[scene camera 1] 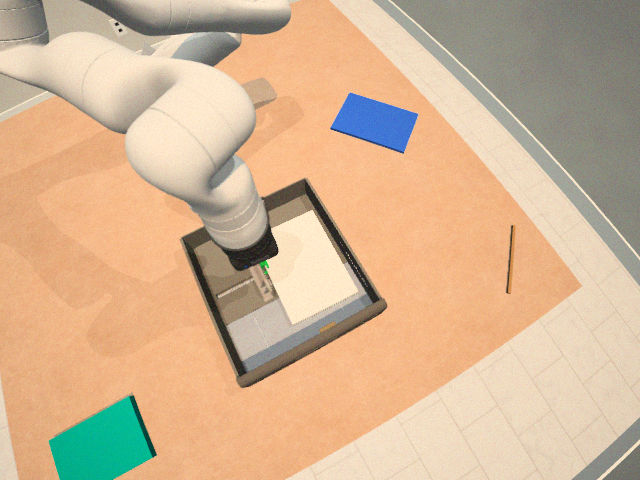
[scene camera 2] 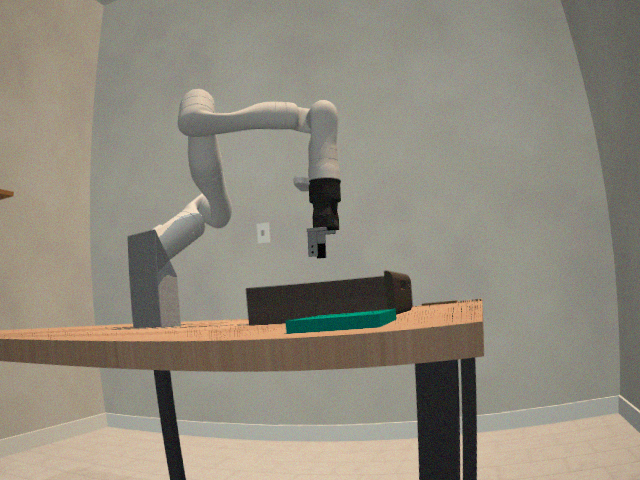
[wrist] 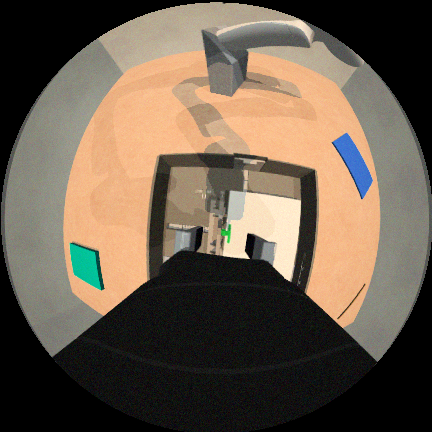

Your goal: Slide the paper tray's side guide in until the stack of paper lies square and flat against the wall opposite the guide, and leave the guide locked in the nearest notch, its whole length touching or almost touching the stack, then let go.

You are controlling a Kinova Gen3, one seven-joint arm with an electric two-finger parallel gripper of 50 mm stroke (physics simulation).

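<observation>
Blue flat block (scene camera 1: 370, 120), also in the wrist view (wrist: 344, 145). Cream paper stack (scene camera 1: 307, 273), again in the wrist view (wrist: 274, 218). My gripper (scene camera 2: 317, 257), visible too in the wrist view (wrist: 223, 239) and in scene camera 1 (scene camera 1: 254, 251).
</observation>
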